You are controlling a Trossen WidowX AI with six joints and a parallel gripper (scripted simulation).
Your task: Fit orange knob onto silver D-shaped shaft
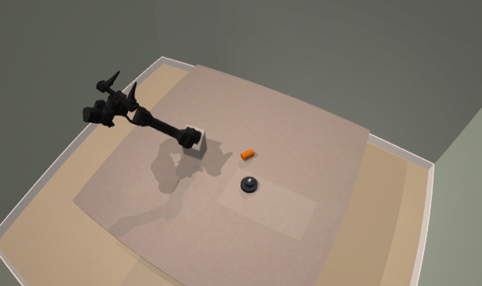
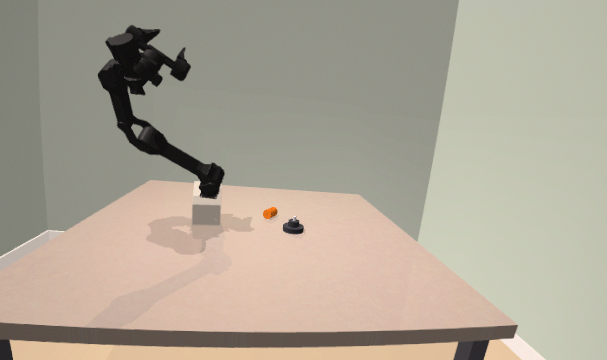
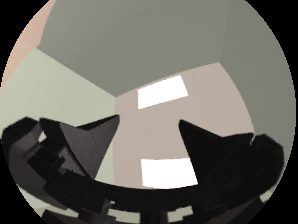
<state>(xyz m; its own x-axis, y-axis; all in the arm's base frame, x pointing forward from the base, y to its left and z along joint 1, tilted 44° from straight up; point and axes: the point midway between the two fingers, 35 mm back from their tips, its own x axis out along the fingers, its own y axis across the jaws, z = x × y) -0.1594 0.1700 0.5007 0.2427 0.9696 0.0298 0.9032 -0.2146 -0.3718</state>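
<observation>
The orange knob lies 360 mm ahead of my gripper tip, 280 mm to the left of it and 620 mm below it. From my gripper tip the other things lie so: round pedestal (450 mm ahead, 140 mm to the left, 610 mm below).
</observation>
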